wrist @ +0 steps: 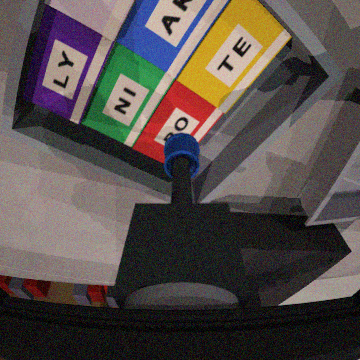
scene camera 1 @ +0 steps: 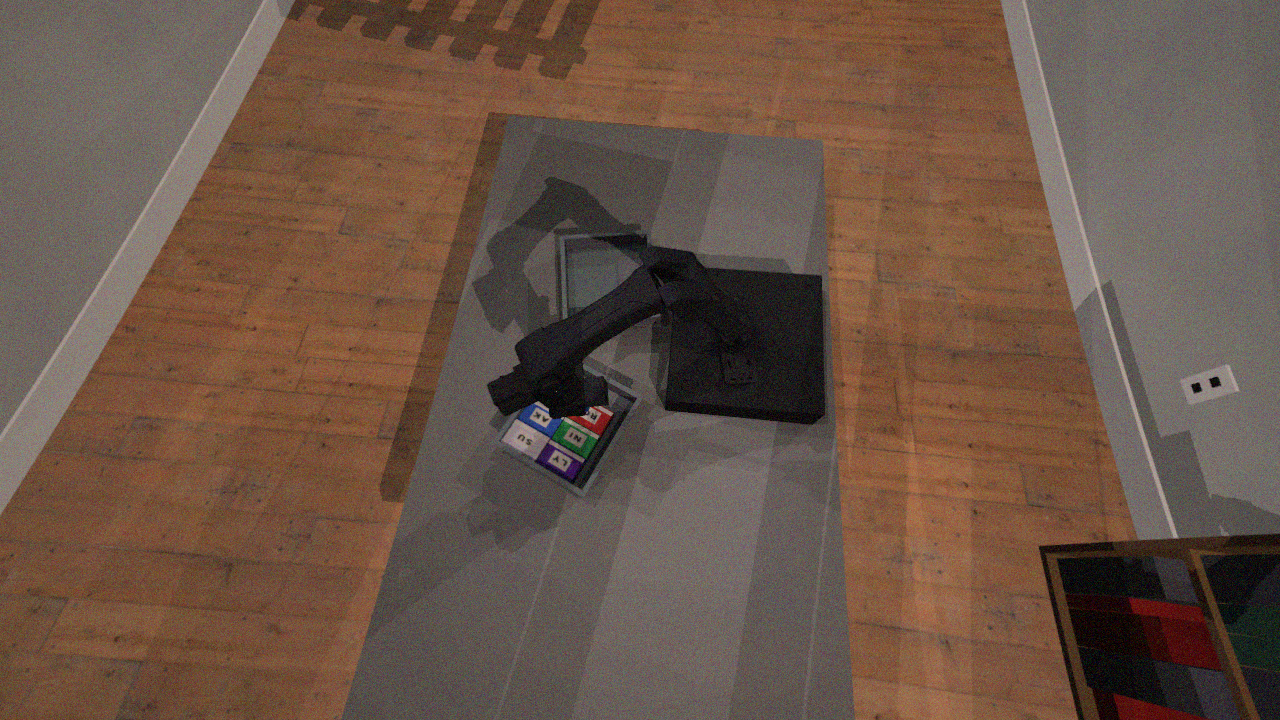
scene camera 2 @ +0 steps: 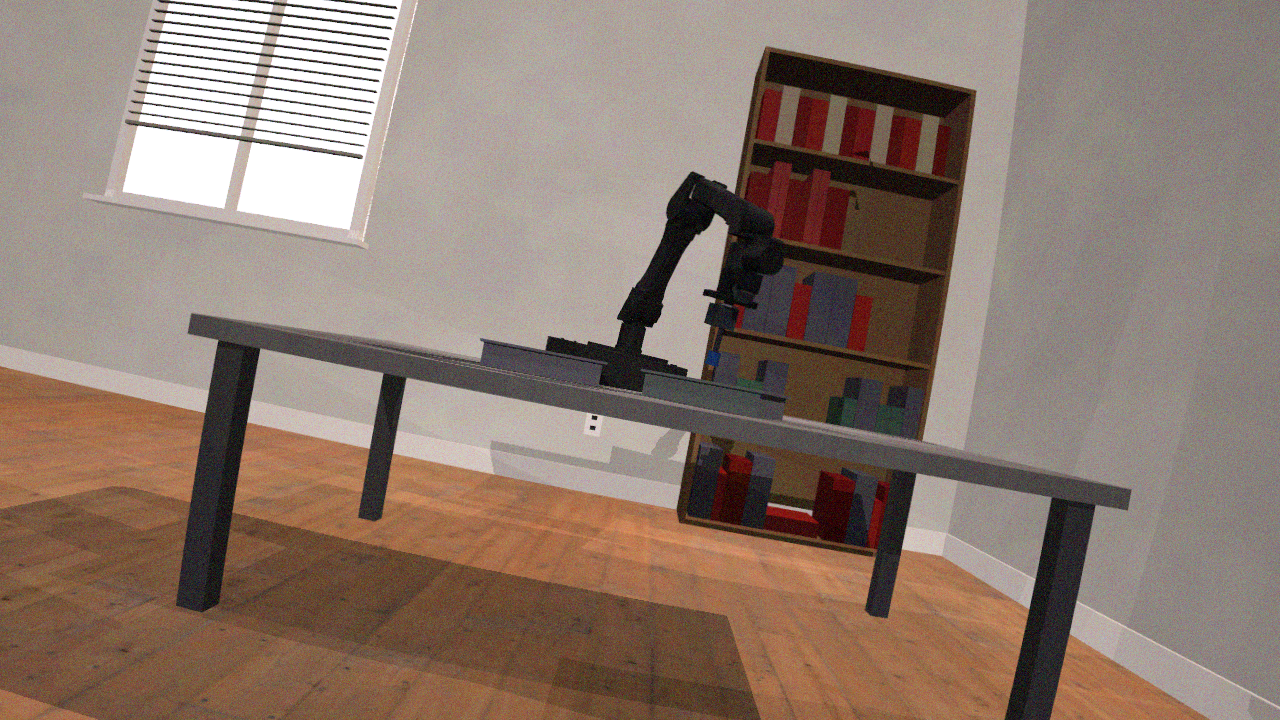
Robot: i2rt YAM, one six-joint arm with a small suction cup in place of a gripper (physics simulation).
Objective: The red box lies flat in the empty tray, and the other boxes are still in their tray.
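Where they show: hand, tool point: [wrist: 181,148] [scene camera 2: 711,364]; arm's base, link origin: [scene camera 1: 734,341] [scene camera 2: 627,354].
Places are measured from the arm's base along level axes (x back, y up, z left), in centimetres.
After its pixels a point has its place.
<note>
My suction cup [scene camera 2: 712,358] [wrist: 181,155], blue on a black stem, hangs above the full tray [scene camera 1: 611,443] @[x -28.4, y -3.1, z 20.1 cm] [scene camera 2: 716,394] @[x -47.6, y -5.3, z 11.1 cm] [wrist: 90,156] @[x -30.3, y -4.1, z 22.4 cm] with nothing on it. In the wrist view it overlaps the near end of the red box [scene camera 1: 604,419] @[x -29.7, y -4.5, z 14.4 cm] [wrist: 194,102] @[x -35.8, y -4.5, z 11.2 cm], labelled RO, which lies flat in that tray. A gap shows above the tray rim in scene camera 2. Yellow [wrist: 200,75] @[x -38.4, y -4.1, z 10.9 cm], green [wrist: 120,60] @[x -39.7, y -4.7, z 17.7 cm], blue [wrist: 140,35] @[x -41.6, y -4.4, z 15.8 cm], purple [wrist: 40,85] @[x -38.2, y -4.4, z 25.2 cm] and white [scene camera 1: 523,438] @[x -46.8, y -3.8, z 17.5 cm] boxes lie beside it. The empty tray [scene camera 1: 562,277] @[x -38.0, y -3.1, z -21.1 cm] [scene camera 2: 537,360] @[x -37.6, y -5.3, z -21.9 cm] [wrist: 345,202] @[x -16.8, y -6.5, z -19.3 cm] stands apart. The arm hides the cup in scene camera 1.
The arm's black base plate [scene camera 1: 760,394] @[x 3.7, y -0.4, z 12.5 cm] stands on the grey table [scene camera 1: 680,555] @[x -15.9, y -8.1, z 42.6 cm] beside both trays. A bookshelf [scene camera 2: 957,179] stands behind the table against the wall. The arm passes over a corner of the empty tray in scene camera 1.
</note>
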